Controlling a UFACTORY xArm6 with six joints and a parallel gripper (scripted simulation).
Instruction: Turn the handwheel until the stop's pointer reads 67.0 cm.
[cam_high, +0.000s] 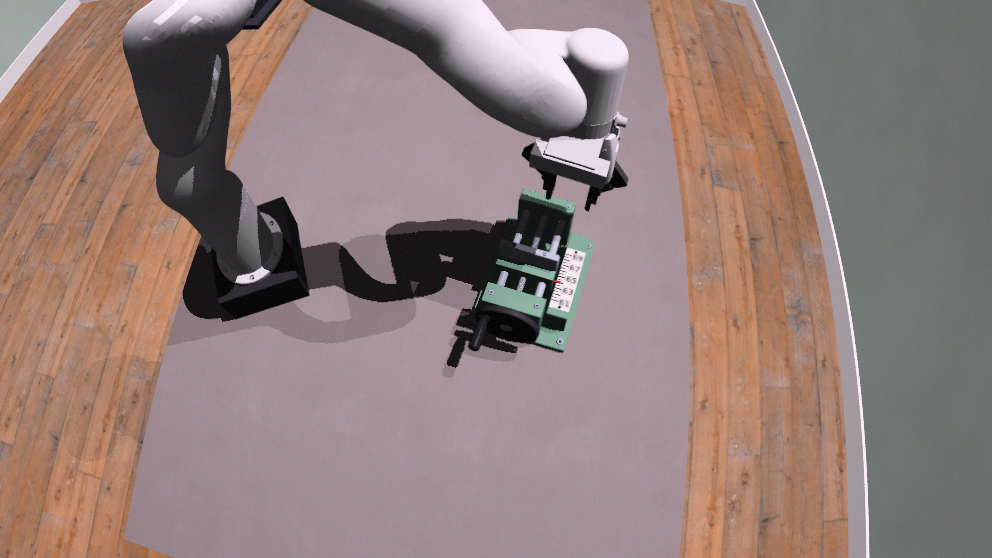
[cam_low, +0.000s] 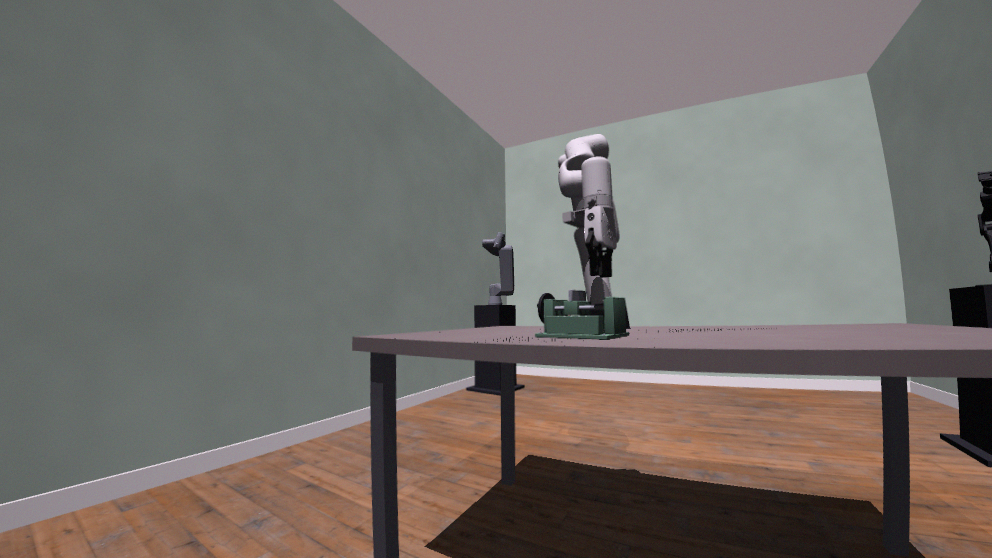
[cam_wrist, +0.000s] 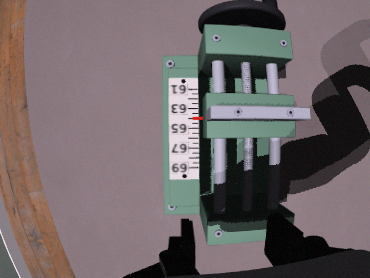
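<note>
Right now the black handwheel is 80 mm behind my hand, 190 mm to the right of it and 90 mm below it. Also, from my hand: stop block: 30 mm behind, 80 mm to the right, 80 mm below.
</note>
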